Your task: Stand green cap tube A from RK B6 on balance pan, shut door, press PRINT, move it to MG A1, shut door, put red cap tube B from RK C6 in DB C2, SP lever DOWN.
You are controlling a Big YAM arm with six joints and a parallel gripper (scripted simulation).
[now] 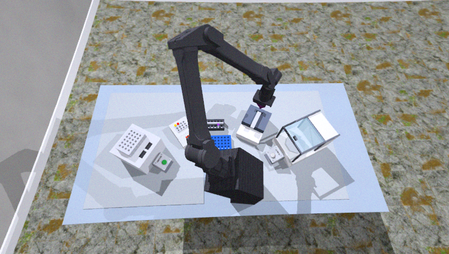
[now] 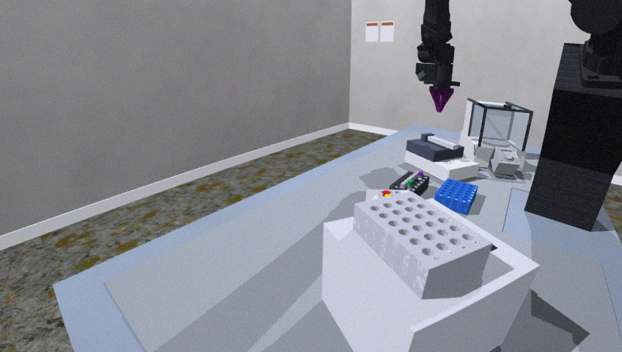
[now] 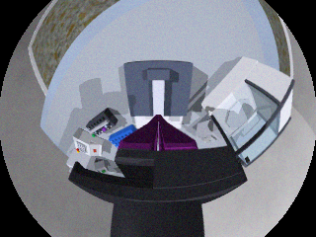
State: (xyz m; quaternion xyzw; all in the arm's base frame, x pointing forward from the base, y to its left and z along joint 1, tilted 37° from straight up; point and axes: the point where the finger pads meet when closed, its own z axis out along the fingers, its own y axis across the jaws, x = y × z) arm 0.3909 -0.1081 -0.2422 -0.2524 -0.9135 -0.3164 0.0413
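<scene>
Right now the SP lever is 30 mm behind my hand, 10 mm to the left of it and 100 mm below it. From my hand the other things lie so: balance door: 190 mm behind, 170 mm to the right, 20 mm above; white print key: 230 mm behind, 60 mm to the right, 120 mm below; round pan: 170 mm behind, 200 mm to the right, 110 mm below.
</scene>
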